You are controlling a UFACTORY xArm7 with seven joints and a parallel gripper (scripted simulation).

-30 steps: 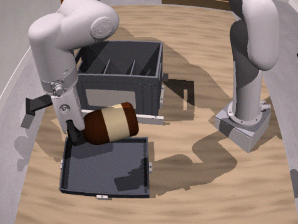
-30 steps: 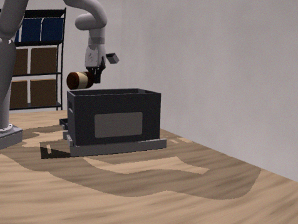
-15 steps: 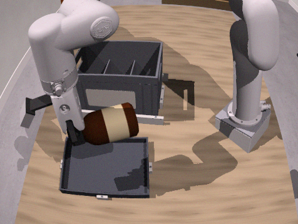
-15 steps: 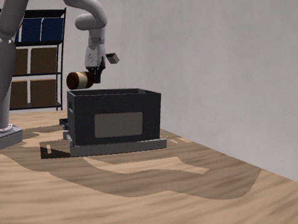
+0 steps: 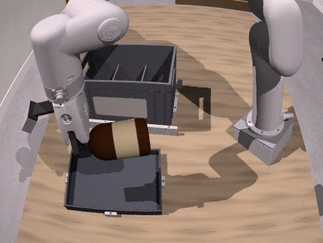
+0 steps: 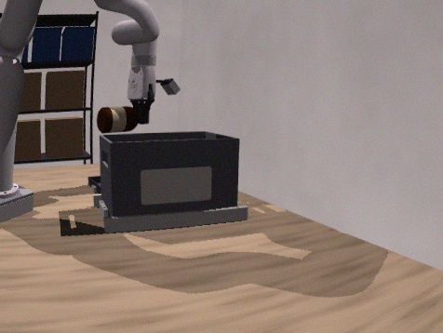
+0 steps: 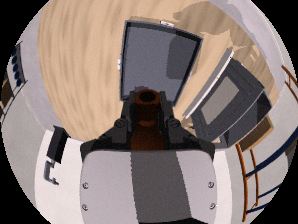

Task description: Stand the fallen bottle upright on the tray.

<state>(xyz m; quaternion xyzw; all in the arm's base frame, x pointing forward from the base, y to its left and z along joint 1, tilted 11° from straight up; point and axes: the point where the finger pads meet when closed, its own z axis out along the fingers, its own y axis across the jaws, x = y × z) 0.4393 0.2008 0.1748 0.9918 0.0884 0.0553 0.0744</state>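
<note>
Right now my hand is 60 mm past the brown bottle and 10 mm to the left of it. Also, from my hand: dark crate: 310 mm to the right, 120 mm below, 60 mm behind; then tray: 190 mm below, 30 mm to the right, 30 mm behind.
</note>
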